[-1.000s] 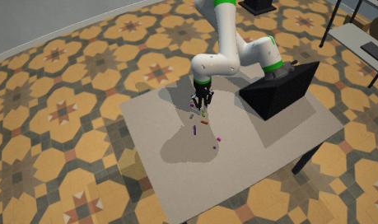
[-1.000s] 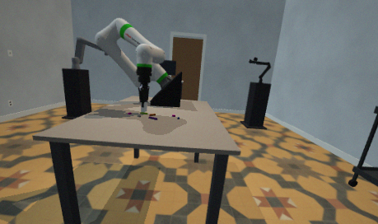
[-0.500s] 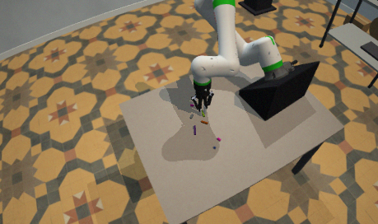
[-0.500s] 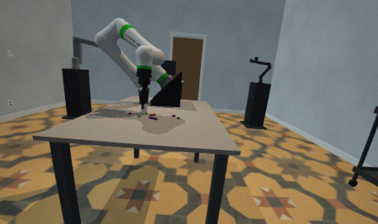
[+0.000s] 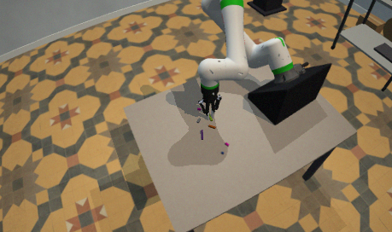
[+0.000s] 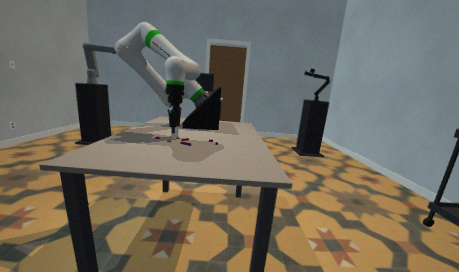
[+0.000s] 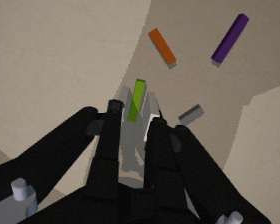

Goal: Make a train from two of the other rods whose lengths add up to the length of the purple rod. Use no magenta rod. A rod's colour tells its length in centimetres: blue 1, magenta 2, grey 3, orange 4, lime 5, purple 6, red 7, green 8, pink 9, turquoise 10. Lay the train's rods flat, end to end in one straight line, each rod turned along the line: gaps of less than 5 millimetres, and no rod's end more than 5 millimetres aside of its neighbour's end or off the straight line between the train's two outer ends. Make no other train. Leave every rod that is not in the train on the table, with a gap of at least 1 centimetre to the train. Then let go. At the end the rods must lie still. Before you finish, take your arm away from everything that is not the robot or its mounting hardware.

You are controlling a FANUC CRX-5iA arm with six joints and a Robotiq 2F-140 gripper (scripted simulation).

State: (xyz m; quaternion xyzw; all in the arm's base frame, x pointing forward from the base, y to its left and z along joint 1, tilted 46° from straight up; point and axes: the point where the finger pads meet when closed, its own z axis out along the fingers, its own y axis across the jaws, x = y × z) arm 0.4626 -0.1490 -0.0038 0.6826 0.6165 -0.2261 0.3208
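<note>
The lime rod is 30 mm below my hand. Round my hand: grey rod 70 mm ahead, 30 mm below, 10 mm to the right; then orange rod 60 mm to the left, 30 mm below, 20 mm ahead; then purple rod 100 mm ahead, 80 mm to the left, 30 mm below.
</note>
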